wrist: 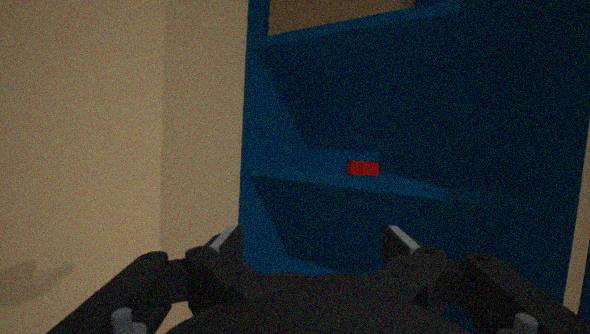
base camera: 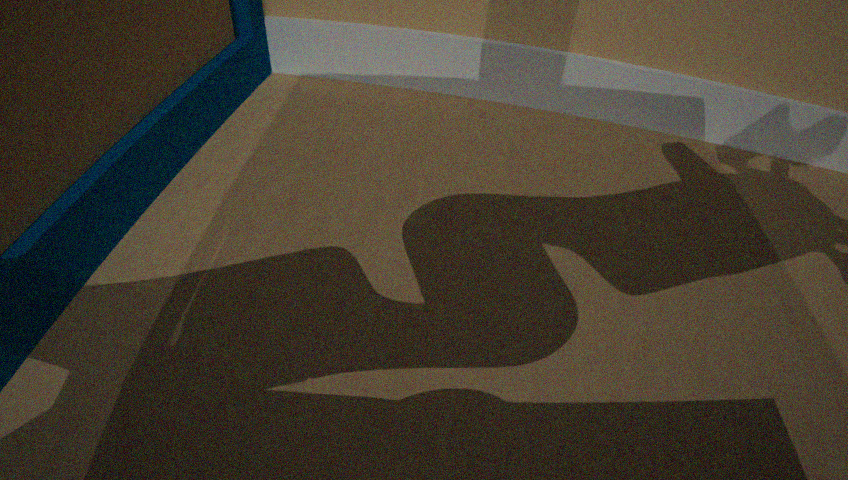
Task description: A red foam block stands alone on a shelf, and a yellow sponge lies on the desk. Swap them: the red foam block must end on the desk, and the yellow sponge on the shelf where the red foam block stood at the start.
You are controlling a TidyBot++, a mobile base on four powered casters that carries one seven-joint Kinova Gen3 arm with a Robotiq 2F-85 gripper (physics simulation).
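Places are measured from the arm's base along level axes (x ahead, y left, z up), in centimetres.
Pixels of known places: gripper, fingertip midpoint: [wrist: 311, 241].
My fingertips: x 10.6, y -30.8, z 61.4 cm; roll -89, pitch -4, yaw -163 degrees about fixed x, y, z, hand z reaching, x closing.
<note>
Behind a point stands the place of what it marks.
The red foam block [wrist: 363, 168] {y -101.2, x 13.5, z 61.8 cm} sits on a middle shelf board of the blue shelf unit [wrist: 350, 187] {y -92.8, x 16.1, z 56.4 cm}, near its left side wall in the wrist view. My gripper [wrist: 311, 241] {y -30.8, x 10.6, z 61.5 cm} is open, with the block showing beyond and above its fingertips, well apart from them. The yellow sponge and the desk do not show clearly in either view.
The blue unit's lower edge [base camera: 142, 139] {y 30.0, x 51.4, z -32.4 cm} runs along the left of the base camera view. A beige wall [wrist: 100, 125] {y -55.8, x 67.8, z 69.6 cm} stands left of the unit in the wrist view. A pale baseboard [base camera: 368, 50] {y 8.5, x 78.4, z -34.2 cm} lines the wall at the back. The arm's shadow lies across the floor [base camera: 333, 136] {y 11.5, x 63.5, z -39.6 cm}.
</note>
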